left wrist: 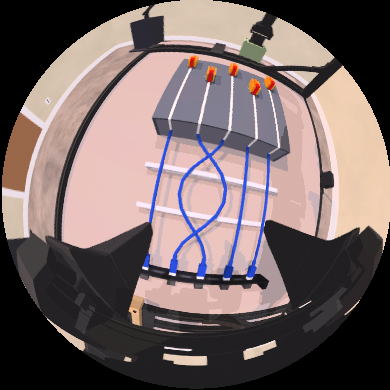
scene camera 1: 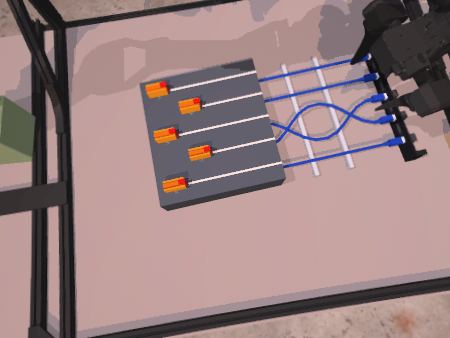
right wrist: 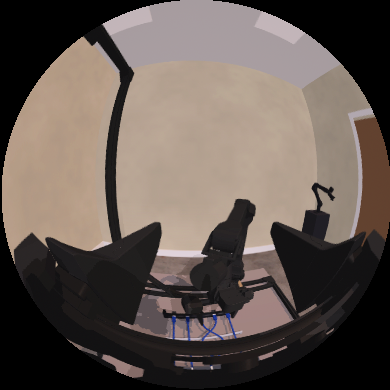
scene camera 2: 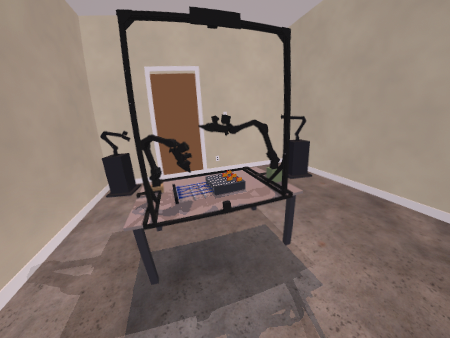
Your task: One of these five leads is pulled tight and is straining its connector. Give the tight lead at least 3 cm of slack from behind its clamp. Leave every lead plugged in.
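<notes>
Five blue leads run from the grey block to plugs on a black connector strip. In scene camera 1 the top lead, second lead and bottom lead look nearly straight. The two middle leads curve and cross; which lead is tight is unclear. Orange-red clamps stand on the block, such as the second clamp and fourth clamp. My left gripper is open and empty above the strip end. My right gripper is open and empty, high above the table.
Two white rods lie across beneath the leads between block and strip. A black frame surrounds the table. A green block stands beyond the far end of the grey block.
</notes>
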